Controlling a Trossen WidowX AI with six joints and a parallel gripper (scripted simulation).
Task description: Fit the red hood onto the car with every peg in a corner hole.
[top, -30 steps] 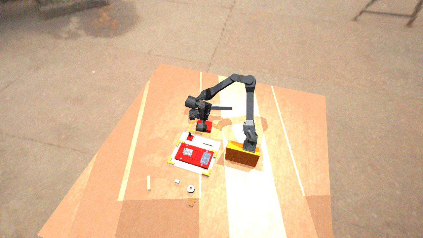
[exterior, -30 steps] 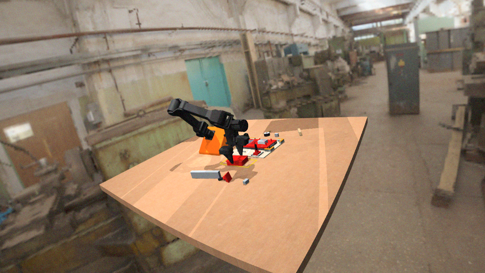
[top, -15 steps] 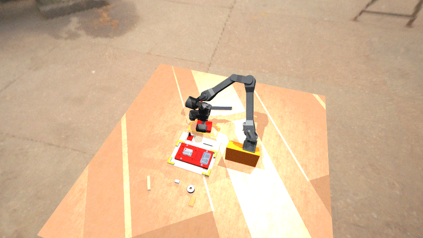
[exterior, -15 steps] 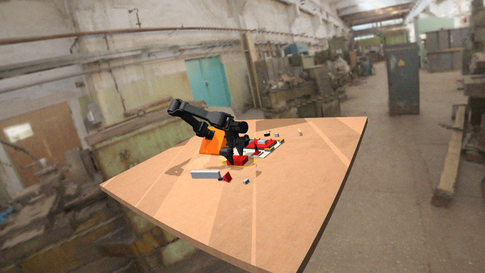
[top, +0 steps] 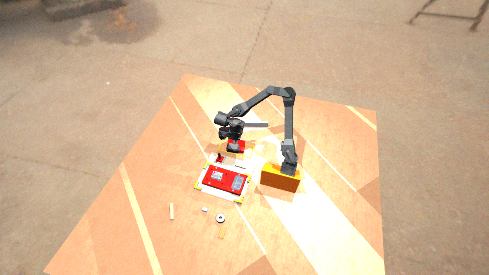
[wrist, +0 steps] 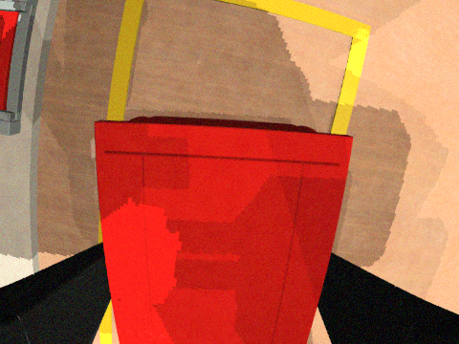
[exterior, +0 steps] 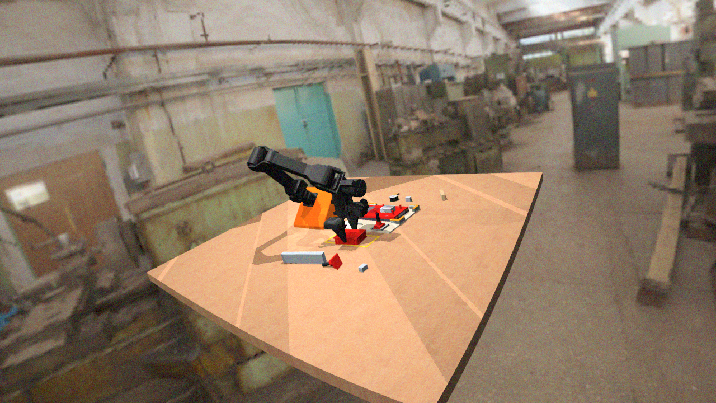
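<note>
My gripper tip is now 20 mm short of the grey engine block, 220 mm to the right of it and 10 mm below it. Also, from my gripper tip: grey bar (50 mm behind, 180 mm to the right, 10 mm above); red hood (10 mm above).
</note>
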